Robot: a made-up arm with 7 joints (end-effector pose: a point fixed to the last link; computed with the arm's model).
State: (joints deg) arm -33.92 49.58 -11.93 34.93 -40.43 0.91 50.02
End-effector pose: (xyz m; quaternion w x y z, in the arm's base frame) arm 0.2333 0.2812 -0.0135 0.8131 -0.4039 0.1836 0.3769
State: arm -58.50 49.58 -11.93 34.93 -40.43 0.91 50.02
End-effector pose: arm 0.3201 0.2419 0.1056 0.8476 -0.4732 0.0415 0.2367
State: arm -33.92 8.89 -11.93 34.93 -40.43 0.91 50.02
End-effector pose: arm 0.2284 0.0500 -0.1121 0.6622 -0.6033 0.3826 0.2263
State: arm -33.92 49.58 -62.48 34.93 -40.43 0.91 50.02
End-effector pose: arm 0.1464 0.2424 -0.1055 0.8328 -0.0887 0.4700 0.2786
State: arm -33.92 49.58 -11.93 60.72 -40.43 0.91 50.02
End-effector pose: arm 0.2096 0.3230 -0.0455 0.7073 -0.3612 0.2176 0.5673
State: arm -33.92 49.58 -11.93 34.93 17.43 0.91 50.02
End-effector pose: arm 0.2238 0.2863 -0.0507 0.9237 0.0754 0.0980 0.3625
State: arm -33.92 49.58 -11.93 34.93 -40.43 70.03 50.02
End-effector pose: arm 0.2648 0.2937 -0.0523 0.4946 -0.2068 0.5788 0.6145
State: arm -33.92 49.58 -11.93 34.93 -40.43 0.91 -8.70
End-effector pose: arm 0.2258 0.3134 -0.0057 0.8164 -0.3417 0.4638 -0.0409
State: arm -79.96 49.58 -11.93 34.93 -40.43 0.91 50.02
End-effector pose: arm 0.3472 0.2052 0.2310 0.8459 -0.5160 -0.0844 0.1052
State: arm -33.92 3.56 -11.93 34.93 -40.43 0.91 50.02
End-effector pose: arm 0.2232 0.0168 -0.1128 0.6357 -0.6243 0.4056 0.2041
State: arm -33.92 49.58 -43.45 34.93 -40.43 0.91 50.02
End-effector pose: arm 0.1882 0.2481 -0.0765 0.8446 -0.2128 0.3701 0.3231
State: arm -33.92 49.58 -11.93 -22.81 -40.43 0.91 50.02
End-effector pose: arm 0.1960 0.1901 0.0633 0.8964 -0.4242 0.0771 -0.1026
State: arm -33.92 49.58 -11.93 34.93 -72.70 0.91 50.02
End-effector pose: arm 0.2350 0.2945 0.0042 0.6592 -0.6345 0.2124 0.3433
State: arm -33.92 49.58 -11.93 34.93 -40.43 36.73 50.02
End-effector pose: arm 0.2559 0.2875 -0.0287 0.6788 -0.3161 0.4065 0.5235
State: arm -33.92 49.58 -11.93 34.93 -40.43 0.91 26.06
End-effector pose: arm 0.2262 0.2931 -0.0095 0.8410 -0.3907 0.3082 0.2123
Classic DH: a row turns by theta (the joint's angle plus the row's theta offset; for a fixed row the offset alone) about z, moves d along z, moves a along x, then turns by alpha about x. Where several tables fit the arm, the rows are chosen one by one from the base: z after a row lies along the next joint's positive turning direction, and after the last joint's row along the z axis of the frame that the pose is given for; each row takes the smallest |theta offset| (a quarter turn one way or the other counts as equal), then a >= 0, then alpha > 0; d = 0 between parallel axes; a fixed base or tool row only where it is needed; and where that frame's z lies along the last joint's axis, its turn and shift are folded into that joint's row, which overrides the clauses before.
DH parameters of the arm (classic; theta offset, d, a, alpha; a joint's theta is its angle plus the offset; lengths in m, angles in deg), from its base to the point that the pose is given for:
base (fixed): -4.07 0.181 -0.0263 -74.51
joint 1: -75.12 0.0624 -0.0122 -90
joint 2: 74 0.0006 -0.0372 90
joint 3: 90 -0.2946 0.0382 -90
joint 4: 90 -0.0271 0.0277 90
joint 5: 0 0.1268 0.0246 -90
joint 6: -90 -0.0144 0.0299 90
joint 7: -49.58 0.055 -0.0286 -63.82
tool (fixed): 32.17 -0.0219 0 0

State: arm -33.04 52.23 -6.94 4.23 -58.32 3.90 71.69
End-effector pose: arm 0.2367 0.2426 0.0603 0.7615 -0.5740 0.0809 0.2900
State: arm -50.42 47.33 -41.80 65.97 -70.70 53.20 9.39
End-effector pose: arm 0.2796 0.3139 -0.0470 0.3930 -0.4706 0.7127 0.3408
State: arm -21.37 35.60 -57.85 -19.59 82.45 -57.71 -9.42
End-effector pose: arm 0.0686 0.1538 -0.0951 0.4404 0.6326 -0.0591 -0.6343
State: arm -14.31 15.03 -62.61 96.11 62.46 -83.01 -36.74
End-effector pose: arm -0.0232 0.1831 -0.1706 0.0830 -0.3008 -0.6152 0.7240
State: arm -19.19 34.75 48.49 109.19 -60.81 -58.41 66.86
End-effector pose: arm 0.0670 0.2948 -0.1156 0.1188 -0.3958 -0.3163 0.8539
